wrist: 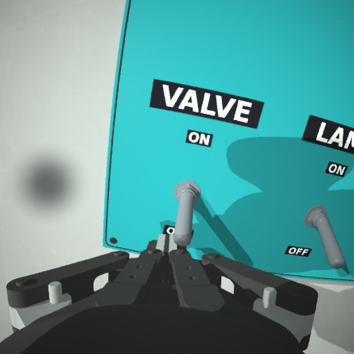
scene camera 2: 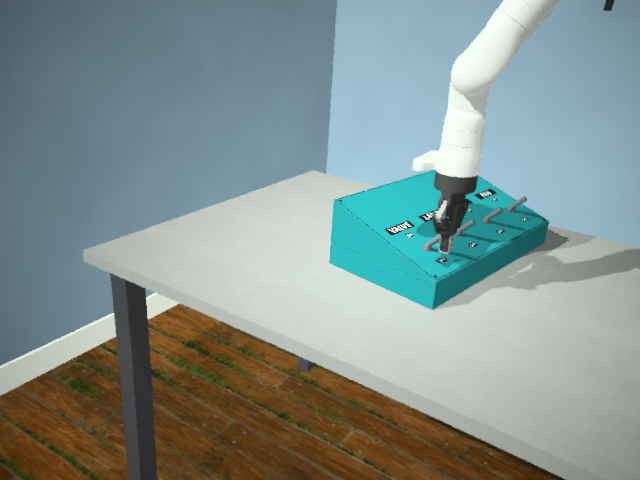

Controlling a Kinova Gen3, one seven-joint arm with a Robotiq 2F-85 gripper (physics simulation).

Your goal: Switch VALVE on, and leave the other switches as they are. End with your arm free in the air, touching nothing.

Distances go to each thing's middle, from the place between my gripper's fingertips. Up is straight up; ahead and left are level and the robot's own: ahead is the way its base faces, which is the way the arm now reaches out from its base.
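Labels:
Valve switch (wrist: 182,233): 30 mm ahead of my hand, 10 mm to the right of it, 10 mm above it. Teal switch box (scene camera 2: 380,234): 90 mm ahead of my hand, 200 mm to the right of it, 20 mm below it.

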